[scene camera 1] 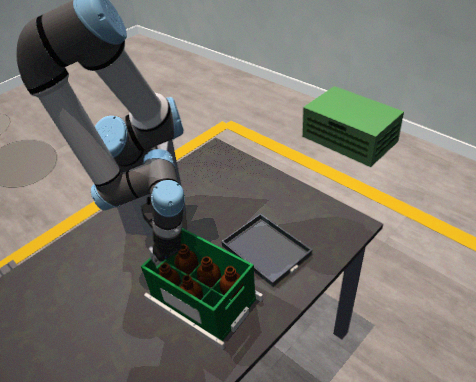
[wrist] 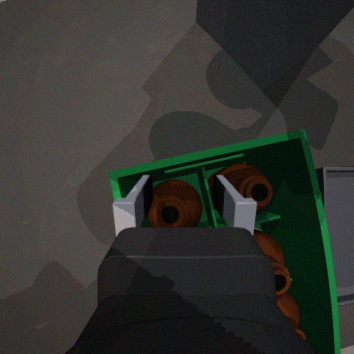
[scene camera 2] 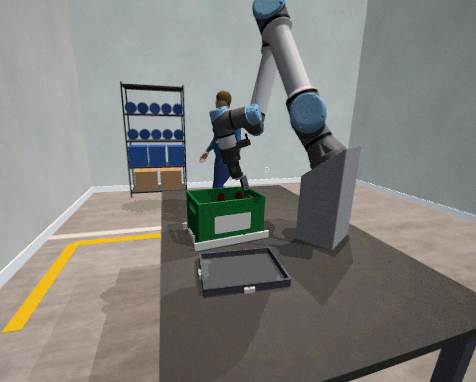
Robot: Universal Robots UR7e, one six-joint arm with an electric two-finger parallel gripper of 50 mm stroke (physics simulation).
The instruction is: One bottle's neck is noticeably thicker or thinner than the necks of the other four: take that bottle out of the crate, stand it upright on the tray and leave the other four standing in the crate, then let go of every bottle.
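Where they show: gripper, between the fingertips: [scene camera 1: 161,254] [wrist: 182,187] [scene camera 2: 245,187]; arm's base, origin of its link: [scene camera 1: 136,155] [scene camera 2: 330,161].
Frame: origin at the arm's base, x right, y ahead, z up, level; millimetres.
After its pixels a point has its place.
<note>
My gripper [scene camera 1: 161,261] {x 235, y 238, z -134 mm} [scene camera 2: 244,186] {x 235, y 238, z -134 mm} [wrist: 182,187] {x 235, y 238, z -134 mm} is open, pointing down at one end of the green crate [scene camera 1: 155,286] {x 297, y 241, z -213 mm} [scene camera 2: 203,220] {x 144, y 480, z -205 mm} [wrist: 207,153] {x 204, y 218, z -142 mm}. In the wrist view its fingers stand on either side of a brown bottle [scene camera 1: 168,274] {x 263, y 274, z -176 mm} [wrist: 176,200] {x 245, y 249, z -164 mm}, not gripping it. A second bottle [scene camera 1: 185,259] {x 183, y 280, z -191 mm} [wrist: 240,186] {x 181, y 258, z -164 mm} stands in the neighbouring compartment, beside the right finger. Three more bottles stand in the crate: one [scene camera 1: 207,272] {x 197, y 367, z -192 mm} in the middle, one [scene camera 1: 230,281] {x 199, y 447, z -188 mm} towards the far end and one [scene camera 1: 190,288] {x 273, y 356, z -185 mm} at the front. I cannot tell which neck differs. The grey tray [scene camera 1: 265,249] {x -49, y 439, z -312 mm} [scene camera 2: 245,270] {x -58, y 429, z -312 mm} [wrist: 340,235] {x -10, y 426, z -312 mm} holds no bottle.
White strips [scene camera 1: 182,318] {x 320, y 340, z -288 mm} [scene camera 2: 232,240] {x 118, y 372, z -301 mm} run along the crate's base on the dark table [scene camera 1: 90,310] {x 416, y 41, z -317 mm} [scene camera 2: 310,325] {x -315, y 417, z -317 mm}. The robot's pedestal [scene camera 2: 325,205] {x -67, y 85, z -149 mm} stands beside the crate. A green box [scene camera 1: 345,125], a shelf rack [scene camera 2: 152,87] and a person [scene camera 2: 223,100] are beyond the table.
</note>
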